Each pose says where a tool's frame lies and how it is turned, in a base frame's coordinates. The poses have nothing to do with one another.
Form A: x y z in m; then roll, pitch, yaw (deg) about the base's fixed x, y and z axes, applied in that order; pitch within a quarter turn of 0, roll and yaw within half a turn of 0.
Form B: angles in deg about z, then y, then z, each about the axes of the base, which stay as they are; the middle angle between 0 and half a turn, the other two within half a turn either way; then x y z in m. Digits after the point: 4 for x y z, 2 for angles.
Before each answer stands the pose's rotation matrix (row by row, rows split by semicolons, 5 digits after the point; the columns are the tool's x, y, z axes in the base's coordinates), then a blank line. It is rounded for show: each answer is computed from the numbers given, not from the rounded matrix.
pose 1, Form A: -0.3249, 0.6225, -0.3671, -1.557, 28.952, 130.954
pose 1, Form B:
-0.57354 -0.74634 -0.33769; 0.66085 -0.66514 0.34765; -0.48408 -0.02378 0.87470

-2.81, 28.99, 134.17, -0.3249, 0.6225, -0.3671
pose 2, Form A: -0.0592, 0.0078, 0.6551, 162.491, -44.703, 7.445
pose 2, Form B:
0.70477 -0.08628 0.70417; 0.09210 -0.97305 -0.21140; 0.70343 0.21384 -0.67783

163.09, 132.67, -16.71, -0.0592, 0.0078, 0.6551
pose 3, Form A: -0.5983, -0.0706, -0.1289, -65.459, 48.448, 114.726
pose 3, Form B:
-0.27744 -0.09252 -0.95628; 0.60249 -0.79207 -0.09817; -0.74835 -0.60338 0.27550

-38.88, 74.01, -174.14, -0.5983, -0.0706, -0.1289
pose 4, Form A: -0.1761, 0.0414, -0.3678, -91.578, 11.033, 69.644
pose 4, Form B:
0.34142 -0.04073 -0.93903; 0.92022 -0.18893 0.34278; -0.19137 -0.98114 -0.02703

-78.96, 91.55, 159.95, -0.1761, 0.0414, -0.3678
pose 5, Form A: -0.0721, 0.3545, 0.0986, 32.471, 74.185, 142.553
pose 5, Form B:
-0.21637 -0.92307 -0.31801; 0.16571 -0.35572 0.91978; -0.96215 0.14632 0.22993

8.65, 76.71, 109.07, -0.0721, 0.3545, 0.0986
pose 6, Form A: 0.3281, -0.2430, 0.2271, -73.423, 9.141, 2.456
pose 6, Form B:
0.98639 -0.16435 0.00421; 0.04231 0.27852 0.95950; -0.15886 -0.94627 0.28168

-80.47, 73.64, 89.75, 0.3281, -0.2430, 0.2271
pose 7, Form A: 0.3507, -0.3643, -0.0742, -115.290, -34.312, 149.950
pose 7, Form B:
-0.71496 -0.22724 -0.66121; 0.41361 0.62500 -0.66204; 0.56370 -0.74682 -0.35286

-127.05, 110.66, -134.96, 0.3507, -0.3643, -0.0742
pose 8, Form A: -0.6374, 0.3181, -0.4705, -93.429, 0.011, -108.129
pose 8, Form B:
-0.31116 -0.05678 0.94866; -0.95036 0.01879 -0.31059; -0.00019 -0.99821 -0.05981

-89.99, 93.43, -18.13, -0.6374, 0.3181, -0.4705
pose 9, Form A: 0.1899, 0.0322, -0.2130, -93.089, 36.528, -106.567
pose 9, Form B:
-0.22913 0.11782 0.96624; -0.77021 0.58504 -0.25398; -0.59522 -0.80240 -0.04330

-53.43, 92.48, -14.73, 0.1899, 0.0322, -0.2130
